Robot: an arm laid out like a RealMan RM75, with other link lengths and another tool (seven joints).
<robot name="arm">
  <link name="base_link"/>
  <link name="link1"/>
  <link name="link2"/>
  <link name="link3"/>
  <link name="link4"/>
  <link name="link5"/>
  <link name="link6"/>
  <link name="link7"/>
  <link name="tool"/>
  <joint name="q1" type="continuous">
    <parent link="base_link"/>
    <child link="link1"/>
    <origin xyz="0 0 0.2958" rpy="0 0 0"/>
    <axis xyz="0 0 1"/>
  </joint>
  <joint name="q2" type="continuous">
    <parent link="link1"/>
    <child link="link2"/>
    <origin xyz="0 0 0" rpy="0 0 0"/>
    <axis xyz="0 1 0"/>
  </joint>
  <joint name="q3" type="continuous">
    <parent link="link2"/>
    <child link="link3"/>
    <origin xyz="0 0 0.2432" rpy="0 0 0"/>
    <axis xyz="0 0 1"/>
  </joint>
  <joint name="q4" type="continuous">
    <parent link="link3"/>
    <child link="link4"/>
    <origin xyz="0 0 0" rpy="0 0 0"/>
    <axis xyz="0 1 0"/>
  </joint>
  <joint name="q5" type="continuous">
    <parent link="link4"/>
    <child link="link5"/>
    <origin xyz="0 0 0.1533" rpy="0 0 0"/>
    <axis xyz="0 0 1"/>
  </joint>
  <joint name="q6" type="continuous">
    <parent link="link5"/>
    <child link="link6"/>
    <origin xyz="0 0 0" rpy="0 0 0"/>
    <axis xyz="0 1 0"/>
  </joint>
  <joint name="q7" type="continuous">
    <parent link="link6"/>
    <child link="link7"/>
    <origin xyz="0 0 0.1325" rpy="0 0 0"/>
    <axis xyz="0 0 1"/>
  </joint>
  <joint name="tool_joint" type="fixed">
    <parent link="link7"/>
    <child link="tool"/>
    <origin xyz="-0.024 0.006 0.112" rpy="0 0.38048 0.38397"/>
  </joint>
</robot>
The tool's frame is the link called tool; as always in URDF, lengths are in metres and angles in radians. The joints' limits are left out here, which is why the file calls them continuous.
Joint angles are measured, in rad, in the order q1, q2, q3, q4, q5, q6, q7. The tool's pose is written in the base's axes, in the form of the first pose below.
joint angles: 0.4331, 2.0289, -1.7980, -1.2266, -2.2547, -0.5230, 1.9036
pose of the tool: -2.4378 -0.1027 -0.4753 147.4 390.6 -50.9
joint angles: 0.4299, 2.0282, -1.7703, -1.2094, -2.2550, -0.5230, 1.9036
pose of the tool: -2.4236 -0.0916 -0.5071 156.2 395.6 -45.3
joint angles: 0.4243, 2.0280, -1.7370, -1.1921, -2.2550, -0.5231, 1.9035
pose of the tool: -2.4079 -0.0755 -0.5439 166.2 400.8 -38.3
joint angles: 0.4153, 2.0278, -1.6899, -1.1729, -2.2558, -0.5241, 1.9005
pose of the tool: -2.3860 -0.0520 -0.5901 179.5 407.2 -28.0
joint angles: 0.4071, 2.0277, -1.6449, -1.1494, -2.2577, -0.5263, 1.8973
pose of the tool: -2.3676 -0.0324 -0.6379 194.4 411.8 -19.1
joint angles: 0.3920, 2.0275, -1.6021, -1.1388, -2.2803, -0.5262, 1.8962
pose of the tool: -2.3359 -0.0211 -0.6764 210.3 415.2 -8.5
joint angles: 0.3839, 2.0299, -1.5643, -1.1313, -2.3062, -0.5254, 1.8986
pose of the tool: -2.3076 -0.0105 -0.7045 221.7 418.5 0.5
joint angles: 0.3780, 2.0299, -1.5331, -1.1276, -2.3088, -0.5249, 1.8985
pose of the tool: -2.2937 0.0112 -0.7269 228.5 421.4 8.6
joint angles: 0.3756, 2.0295, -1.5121, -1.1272, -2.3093, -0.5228, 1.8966
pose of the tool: -2.2825 0.0274 -0.7369 231.6 424.0 14.9
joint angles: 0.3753, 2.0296, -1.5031, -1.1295, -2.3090, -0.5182, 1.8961
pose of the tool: -2.2751 0.0383 -0.7373 231.6 426.0 18.5
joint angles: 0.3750, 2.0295, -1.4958, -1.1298, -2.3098, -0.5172, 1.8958
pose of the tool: -2.2707 0.0441 -0.7399 232.4 427.0 20.8
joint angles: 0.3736, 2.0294, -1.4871, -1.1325, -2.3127, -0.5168, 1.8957
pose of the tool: -2.2643 0.0500 -0.7419 233.3 428.1 23.8
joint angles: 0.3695, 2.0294, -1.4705, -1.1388, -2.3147, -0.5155, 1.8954
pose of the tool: -2.2537 0.0646 -0.7463 234.9 429.9 29.7
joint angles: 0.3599, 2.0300, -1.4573, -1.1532, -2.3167, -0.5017, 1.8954
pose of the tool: -2.2334 0.0876 -0.7434 235.2 432.5 38.2
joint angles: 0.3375, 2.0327, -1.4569, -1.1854, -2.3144, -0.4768, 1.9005
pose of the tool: -2.2109 0.1210 -0.7310 232.3 433.4 47.6
